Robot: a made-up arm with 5 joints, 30 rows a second.
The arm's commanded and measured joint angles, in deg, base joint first. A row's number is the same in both.
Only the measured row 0 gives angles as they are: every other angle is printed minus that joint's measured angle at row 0.
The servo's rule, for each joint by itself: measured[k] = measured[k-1] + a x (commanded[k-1-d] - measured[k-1]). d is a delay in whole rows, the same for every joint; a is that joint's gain. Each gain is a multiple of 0.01, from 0.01 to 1. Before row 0 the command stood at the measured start. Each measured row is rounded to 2 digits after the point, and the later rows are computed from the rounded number. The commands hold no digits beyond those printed.
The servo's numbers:
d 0
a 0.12 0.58 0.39 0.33 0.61
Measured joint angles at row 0: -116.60, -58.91, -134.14, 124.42, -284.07
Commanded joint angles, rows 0 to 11: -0.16, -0.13, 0.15, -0.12, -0.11; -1.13, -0.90, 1.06, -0.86, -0.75; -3.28, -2.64, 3.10, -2.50, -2.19; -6.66, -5.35, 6.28, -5.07, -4.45; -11.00, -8.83, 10.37, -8.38, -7.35; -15.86, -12.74, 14.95, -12.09, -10.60; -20.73, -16.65, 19.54, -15.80, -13.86; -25.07, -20.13, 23.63, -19.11, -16.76; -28.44, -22.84, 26.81, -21.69, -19.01; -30.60, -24.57, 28.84, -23.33, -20.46; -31.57, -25.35, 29.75, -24.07, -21.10; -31.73, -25.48, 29.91, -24.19, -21.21
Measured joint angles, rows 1 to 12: -0.02, -0.08, 0.06, -0.04, -0.07; -0.15, -0.56, 0.45, -0.31, -0.48; -0.53, -1.77, 1.48, -1.03, -1.52; -1.27, -3.85, 3.35, -2.36, -3.31; -2.44, -6.74, 6.09, -4.35, -5.77; -4.05, -10.22, 9.55, -6.90, -8.72; -6.05, -13.95, 13.45, -9.84, -11.86; -8.33, -17.53, 17.42, -12.90, -14.85; -10.74, -20.61, 21.08, -15.80, -17.39; -13.12, -22.91, 24.11, -18.28, -19.26; -15.33, -24.33, 26.31, -20.19, -20.38; -17.30, -25.00, 27.71, -21.51, -20.89
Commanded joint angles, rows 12 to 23: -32.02, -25.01, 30.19, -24.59, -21.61; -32.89, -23.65, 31.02, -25.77, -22.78; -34.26, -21.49, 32.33, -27.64, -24.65; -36.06, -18.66, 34.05, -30.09, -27.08; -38.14, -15.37, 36.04, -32.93, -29.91; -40.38, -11.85, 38.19, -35.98, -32.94; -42.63, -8.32, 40.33, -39.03, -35.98; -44.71, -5.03, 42.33, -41.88, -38.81; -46.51, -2.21, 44.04, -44.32, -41.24; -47.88, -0.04, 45.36, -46.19, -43.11; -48.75, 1.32, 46.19, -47.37, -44.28; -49.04, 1.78, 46.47, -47.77, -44.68
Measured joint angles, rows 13 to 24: -19.07, -25.01, 28.68, -22.53, -21.33; -20.73, -24.22, 29.59, -23.60, -22.21; -22.35, -22.64, 30.66, -24.93, -23.70; -24.00, -20.33, 31.98, -26.63, -25.76; -25.70, -17.45, 33.56, -28.71, -28.29; -27.46, -14.20, 35.37, -31.11, -31.13; -29.28, -10.79, 37.30, -33.72, -34.09; -31.13, -7.45, 39.26, -36.41, -36.97; -32.98, -4.41, 41.12, -39.02, -39.57; -34.77, -1.88, 42.77, -41.39, -41.73; -36.45, -0.02, 44.10, -43.36, -43.29; -37.96, 1.02, 45.02, -44.82, -44.14
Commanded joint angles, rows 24 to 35: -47.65, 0.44, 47.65, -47.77, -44.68; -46.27, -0.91, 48.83, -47.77, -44.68; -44.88, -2.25, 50.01, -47.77, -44.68; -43.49, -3.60, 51.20, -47.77, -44.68; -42.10, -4.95, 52.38, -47.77, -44.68; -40.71, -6.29, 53.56, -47.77, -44.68; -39.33, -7.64, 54.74, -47.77, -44.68; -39.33, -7.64, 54.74, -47.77, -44.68; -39.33, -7.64, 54.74, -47.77, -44.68; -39.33, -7.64, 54.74, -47.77, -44.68; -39.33, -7.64, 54.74, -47.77, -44.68; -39.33, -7.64, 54.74, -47.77, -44.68
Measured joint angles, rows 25 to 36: -39.12, 0.68, 46.05, -45.79, -44.47; -39.98, -0.24, 47.13, -46.44, -44.60; -40.57, -1.41, 48.25, -46.88, -44.65; -40.92, -2.68, 49.40, -47.17, -44.67; -41.06, -4.00, 50.56, -47.37, -44.68; -41.02, -5.33, 51.73, -47.50, -44.68; -40.82, -6.67, 52.90, -47.59, -44.68; -40.64, -7.23, 53.62, -47.65, -44.68; -40.48, -7.47, 54.06, -47.69, -44.68; -40.34, -7.57, 54.33, -47.72, -44.68; -40.22, -7.61, 54.49, -47.74, -44.68; -40.11, -7.63, 54.59, -47.75, -44.68
